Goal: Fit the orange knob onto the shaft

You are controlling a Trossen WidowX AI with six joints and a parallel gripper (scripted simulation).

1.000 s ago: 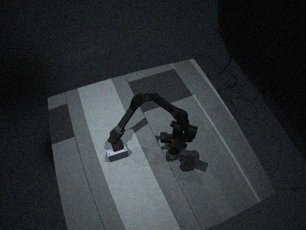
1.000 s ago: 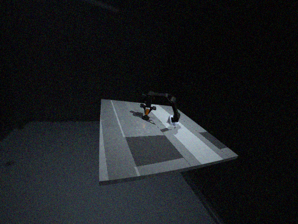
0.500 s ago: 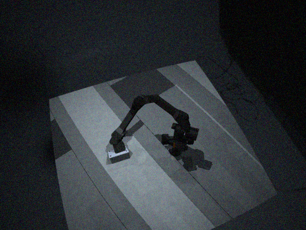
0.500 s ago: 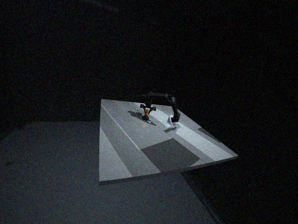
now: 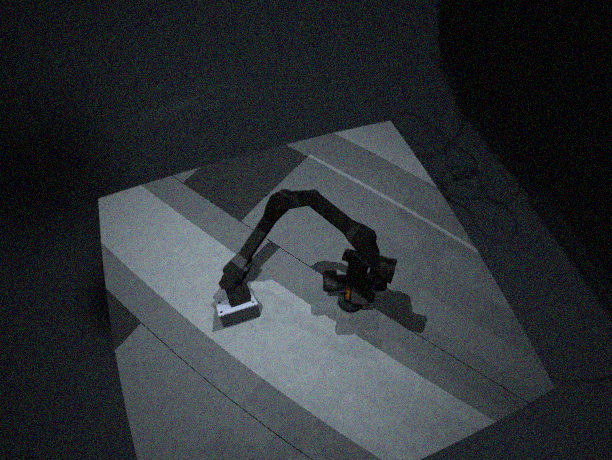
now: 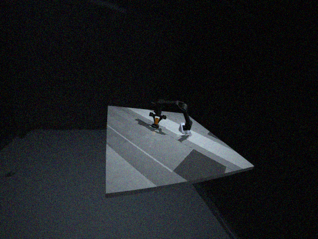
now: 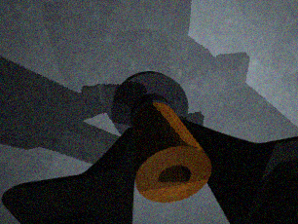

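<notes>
My gripper tip is now 20 mm below the orange knob. Round my gripper tip: dark round pedestal: 20 mm below.
</notes>
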